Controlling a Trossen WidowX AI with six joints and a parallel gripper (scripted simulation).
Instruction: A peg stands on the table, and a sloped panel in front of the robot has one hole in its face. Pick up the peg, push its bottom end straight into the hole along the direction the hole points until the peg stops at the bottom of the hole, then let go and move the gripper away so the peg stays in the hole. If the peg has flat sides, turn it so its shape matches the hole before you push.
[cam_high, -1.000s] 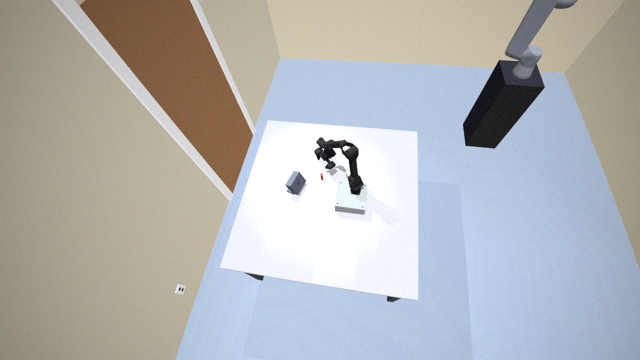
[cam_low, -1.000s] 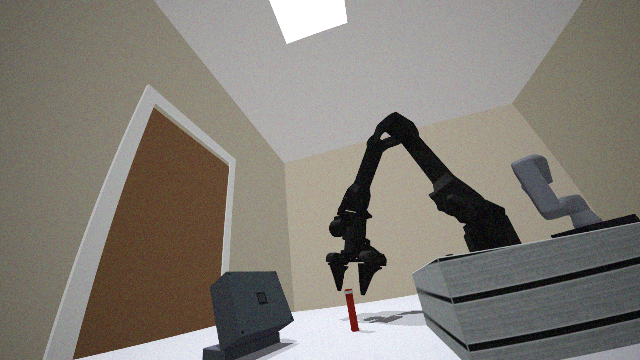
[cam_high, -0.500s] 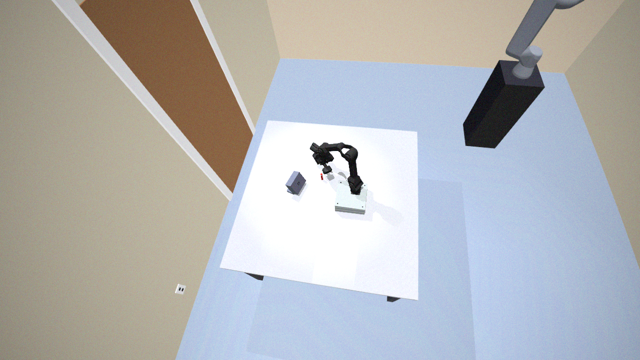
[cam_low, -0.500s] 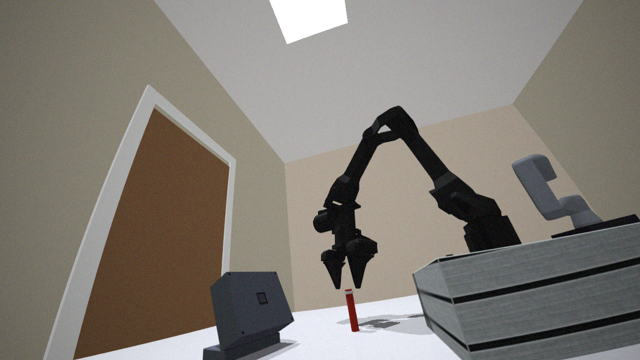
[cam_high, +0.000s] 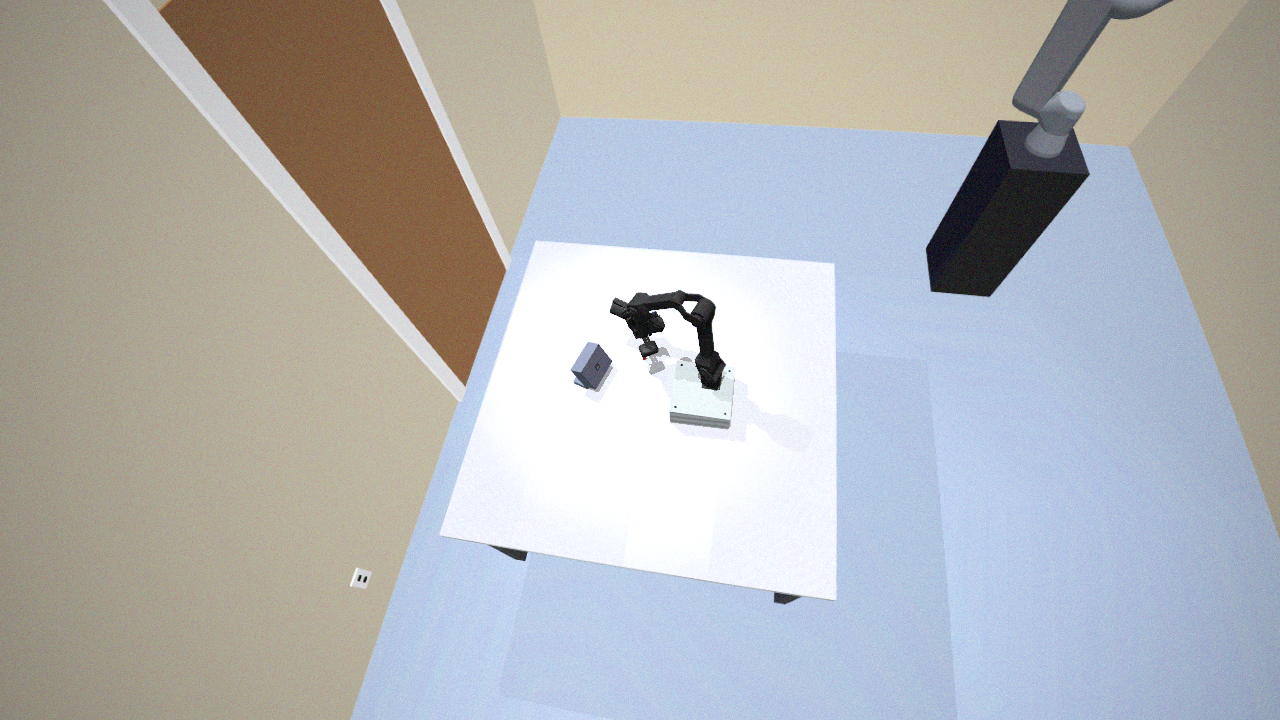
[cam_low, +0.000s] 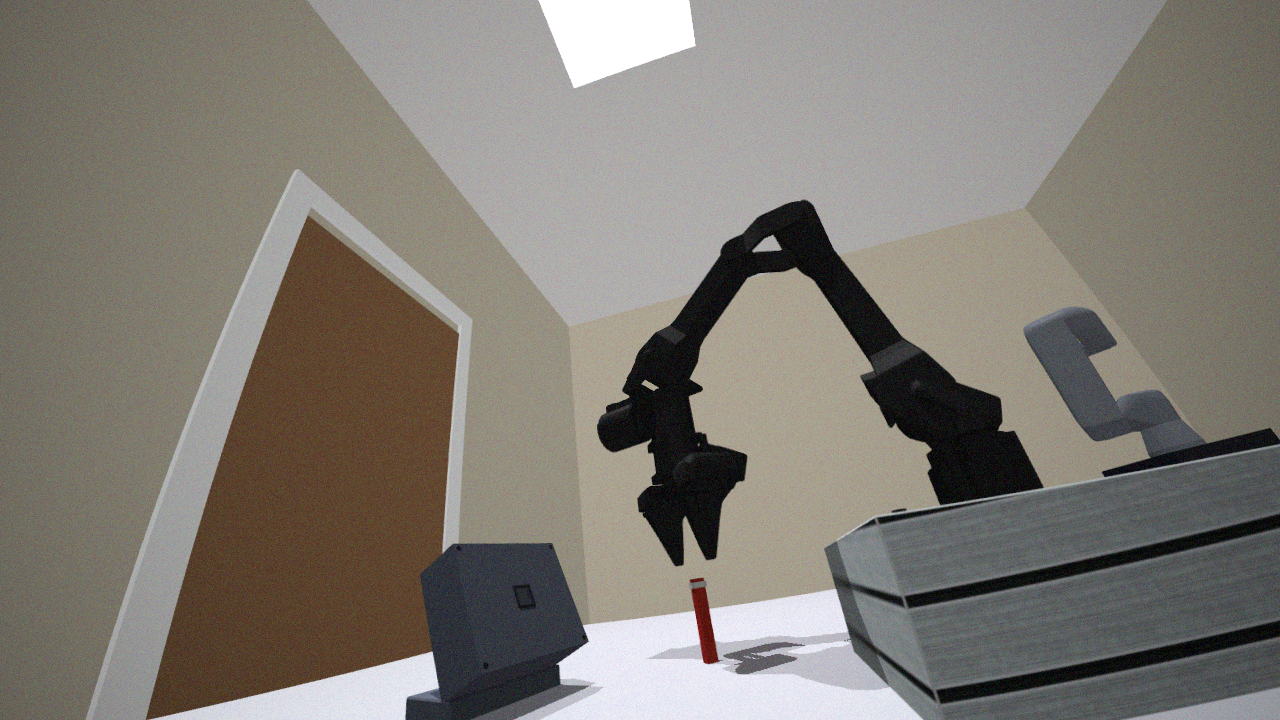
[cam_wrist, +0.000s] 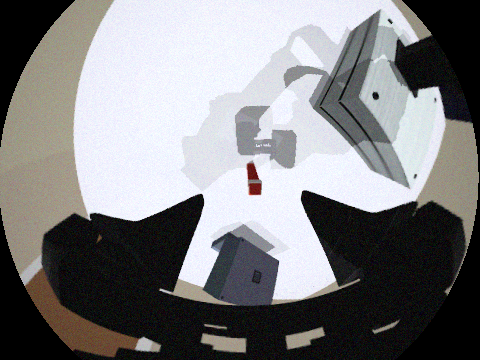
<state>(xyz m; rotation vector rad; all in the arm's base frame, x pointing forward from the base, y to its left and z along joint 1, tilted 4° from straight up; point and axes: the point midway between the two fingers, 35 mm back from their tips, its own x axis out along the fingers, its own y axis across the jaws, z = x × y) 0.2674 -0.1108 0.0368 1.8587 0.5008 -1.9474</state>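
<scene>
Right now my gripper tip is 40 mm above the red peg. Also, from my gripper tip: sloped panel: 180 mm ahead, 100 mm to the left, 20 mm below.
</scene>
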